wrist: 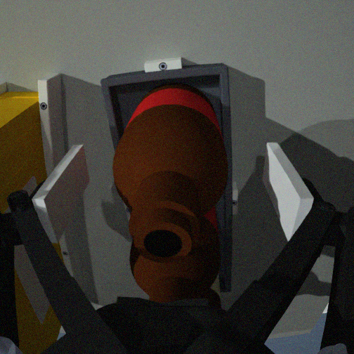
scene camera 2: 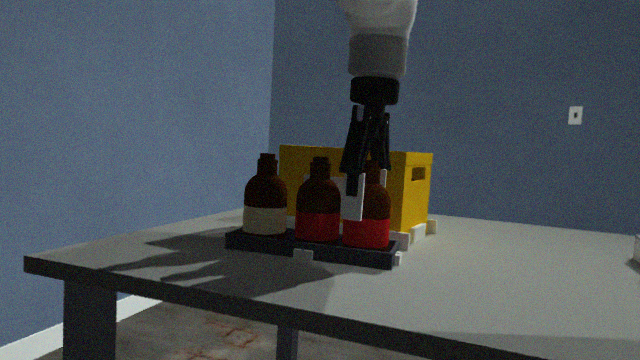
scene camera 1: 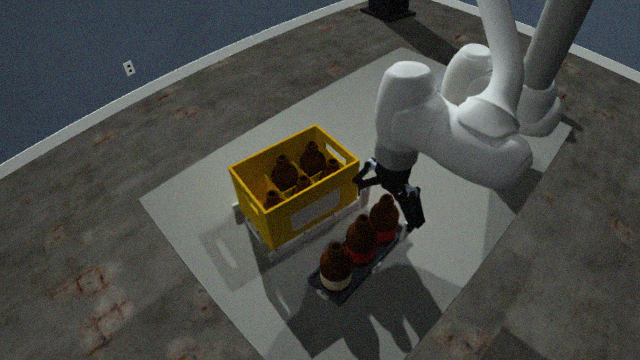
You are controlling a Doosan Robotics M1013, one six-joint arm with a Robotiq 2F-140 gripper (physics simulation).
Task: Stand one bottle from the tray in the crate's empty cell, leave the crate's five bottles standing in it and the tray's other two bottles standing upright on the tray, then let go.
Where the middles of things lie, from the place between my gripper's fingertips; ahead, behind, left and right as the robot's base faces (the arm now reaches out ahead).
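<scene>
Red-labelled brown bottle [scene camera 2: 372, 233]: 1 cm above my hand.
</scene>
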